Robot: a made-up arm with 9 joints. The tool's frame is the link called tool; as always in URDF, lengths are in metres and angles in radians. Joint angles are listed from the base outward.
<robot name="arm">
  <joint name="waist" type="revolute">
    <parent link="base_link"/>
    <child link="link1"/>
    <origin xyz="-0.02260 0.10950 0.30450"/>
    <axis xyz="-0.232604 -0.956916 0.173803"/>
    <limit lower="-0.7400" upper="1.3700"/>
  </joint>
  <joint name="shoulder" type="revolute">
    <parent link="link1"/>
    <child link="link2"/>
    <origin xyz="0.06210 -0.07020 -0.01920"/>
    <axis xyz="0 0 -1"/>
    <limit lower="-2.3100" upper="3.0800"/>
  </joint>
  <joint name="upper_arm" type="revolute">
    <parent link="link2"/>
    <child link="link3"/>
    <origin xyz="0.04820 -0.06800 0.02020"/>
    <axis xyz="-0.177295 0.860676 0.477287"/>
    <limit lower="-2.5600" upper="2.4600"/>
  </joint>
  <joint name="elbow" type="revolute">
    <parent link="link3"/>
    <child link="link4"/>
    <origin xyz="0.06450 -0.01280 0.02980"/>
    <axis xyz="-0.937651 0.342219 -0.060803"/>
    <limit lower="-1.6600" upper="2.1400"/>
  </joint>
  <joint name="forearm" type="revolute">
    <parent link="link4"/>
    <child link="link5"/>
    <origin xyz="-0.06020 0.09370 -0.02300"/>
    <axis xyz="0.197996 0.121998 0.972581"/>
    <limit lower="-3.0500" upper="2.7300"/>
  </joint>
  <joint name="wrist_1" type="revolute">
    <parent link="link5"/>
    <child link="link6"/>
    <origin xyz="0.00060 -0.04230 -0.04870"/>
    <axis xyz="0 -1 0"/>
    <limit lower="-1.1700" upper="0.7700"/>
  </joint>
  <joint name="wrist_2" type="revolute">
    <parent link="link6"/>
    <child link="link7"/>
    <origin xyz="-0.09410 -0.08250 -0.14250"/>
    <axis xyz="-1 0 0"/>
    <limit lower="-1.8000" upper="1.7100"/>
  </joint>
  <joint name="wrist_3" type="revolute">
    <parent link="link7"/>
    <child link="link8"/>
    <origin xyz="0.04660 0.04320 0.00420"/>
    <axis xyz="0 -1 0"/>
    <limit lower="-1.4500" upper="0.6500"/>
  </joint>
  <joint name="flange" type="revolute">
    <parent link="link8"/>
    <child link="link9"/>
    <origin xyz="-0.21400 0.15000 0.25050"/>
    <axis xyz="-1 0 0"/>
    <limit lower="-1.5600" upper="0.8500"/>
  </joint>
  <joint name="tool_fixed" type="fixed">
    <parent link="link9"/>
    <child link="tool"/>
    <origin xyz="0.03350 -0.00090 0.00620" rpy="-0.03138 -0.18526 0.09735"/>
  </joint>
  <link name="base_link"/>
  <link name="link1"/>
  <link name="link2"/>
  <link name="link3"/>
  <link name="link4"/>
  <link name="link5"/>
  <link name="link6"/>
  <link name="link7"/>
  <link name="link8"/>
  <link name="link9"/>
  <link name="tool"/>
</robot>
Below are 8 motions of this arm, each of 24 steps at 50 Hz.
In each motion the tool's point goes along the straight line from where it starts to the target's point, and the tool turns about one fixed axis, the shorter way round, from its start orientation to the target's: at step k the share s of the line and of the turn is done. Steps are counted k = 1, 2, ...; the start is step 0. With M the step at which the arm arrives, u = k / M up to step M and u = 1 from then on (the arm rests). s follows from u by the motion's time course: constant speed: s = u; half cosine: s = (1 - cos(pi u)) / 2; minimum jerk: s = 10 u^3 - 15 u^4 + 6 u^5.
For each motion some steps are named. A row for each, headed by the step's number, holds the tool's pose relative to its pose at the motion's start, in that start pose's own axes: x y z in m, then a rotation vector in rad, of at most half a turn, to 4 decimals.
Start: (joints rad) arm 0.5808 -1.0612 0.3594 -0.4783 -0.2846 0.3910 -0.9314 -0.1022 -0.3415
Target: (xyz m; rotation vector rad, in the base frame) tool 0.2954 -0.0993 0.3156 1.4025 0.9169 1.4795
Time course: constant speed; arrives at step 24
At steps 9, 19, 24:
9: 0.0503 -0.1017 -0.0040 0.2430 0.1829 0.0156
19: 0.1061 -0.2147 -0.0084 0.5129 0.3860 0.0328
24: 0.1340 -0.2712 -0.0107 0.6479 0.4876 0.0415

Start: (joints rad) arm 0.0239 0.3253 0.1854 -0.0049 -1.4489 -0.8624 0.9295 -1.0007 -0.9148
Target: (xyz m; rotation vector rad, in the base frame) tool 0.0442 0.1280 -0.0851 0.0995 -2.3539 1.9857
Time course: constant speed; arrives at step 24
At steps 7, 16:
7: 0.0653 -0.0205 -0.0541 -0.2169 0.0549 -0.2057
16: 0.1493 -0.0470 -0.1235 -0.4958 0.1255 -0.4702

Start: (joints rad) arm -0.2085 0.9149 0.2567 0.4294 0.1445 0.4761 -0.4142 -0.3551 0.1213
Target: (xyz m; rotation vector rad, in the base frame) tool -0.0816 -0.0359 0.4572 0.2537 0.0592 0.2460
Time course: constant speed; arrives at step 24
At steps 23, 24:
23: 0.0191 -0.1101 -0.0197 0.1771 -0.2401 0.7089
24: 0.0200 -0.1149 -0.0206 0.1848 -0.2506 0.7398

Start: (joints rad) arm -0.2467 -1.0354 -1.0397 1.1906 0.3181 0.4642 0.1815 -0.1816 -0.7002
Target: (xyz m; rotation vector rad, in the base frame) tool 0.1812 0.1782 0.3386 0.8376 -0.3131 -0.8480
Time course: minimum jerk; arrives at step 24
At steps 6, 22, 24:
6: 0.0356 -0.0088 0.0023 0.0396 -0.0234 -0.1531
22: 0.3421 -0.0845 0.0223 0.3804 -0.2245 -1.4714
24: 0.3439 -0.0850 0.0224 0.3824 -0.2256 -1.4789

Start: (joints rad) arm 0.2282 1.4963 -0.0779 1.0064 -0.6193 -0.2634 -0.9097 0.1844 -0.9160
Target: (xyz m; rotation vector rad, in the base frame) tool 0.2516 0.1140 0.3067 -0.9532 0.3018 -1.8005
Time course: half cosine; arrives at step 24
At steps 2, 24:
2: -0.0008 -0.0005 -0.0037 -0.0251 0.0016 0.0102
24: -0.0446 -0.0297 -0.2169 -1.4731 0.0930 0.5999

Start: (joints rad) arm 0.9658 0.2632 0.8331 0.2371 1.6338 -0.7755 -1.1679 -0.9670 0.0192
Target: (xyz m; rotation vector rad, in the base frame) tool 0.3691 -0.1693 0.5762 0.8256 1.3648 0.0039
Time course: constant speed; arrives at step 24
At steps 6, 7, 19, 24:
6: -0.0532 -0.0501 -0.0987 0.1672 -0.3058 0.1227
7: -0.0621 -0.0584 -0.1151 0.1951 -0.3567 0.1432
19: -0.1685 -0.1586 -0.3125 0.5294 -0.9682 0.3887
24: -0.2128 -0.2003 -0.3948 0.6687 -1.2230 0.4910

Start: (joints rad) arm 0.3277 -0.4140 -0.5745 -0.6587 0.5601 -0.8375 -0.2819 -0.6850 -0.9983
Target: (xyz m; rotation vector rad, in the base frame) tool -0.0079 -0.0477 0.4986 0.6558 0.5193 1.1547
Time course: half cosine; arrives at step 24
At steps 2, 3, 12, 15, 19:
2: -0.0013 -0.0013 -0.0011 -0.0063 -0.0009 0.0040
3: -0.0029 -0.0030 -0.0024 -0.0140 -0.0020 0.0089
12: -0.0384 -0.0392 -0.0321 -0.1837 -0.0267 0.1174
15: -0.0531 -0.0542 -0.0444 -0.2540 -0.0370 0.1624
19: -0.0689 -0.0702 -0.0576 -0.3294 -0.0480 0.2106

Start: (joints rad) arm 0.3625 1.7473 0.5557 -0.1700 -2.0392 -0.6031 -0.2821 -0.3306 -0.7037
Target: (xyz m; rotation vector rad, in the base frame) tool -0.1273 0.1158 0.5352 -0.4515 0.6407 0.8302
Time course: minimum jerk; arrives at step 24
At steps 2, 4, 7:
2: 0.0010 -0.0001 0.0007 0.0034 -0.0002 -0.0071
4: 0.0071 -0.0005 0.0050 0.0236 -0.0016 -0.0496
7: 0.0302 -0.0019 0.0216 0.1010 -0.0070 -0.2126

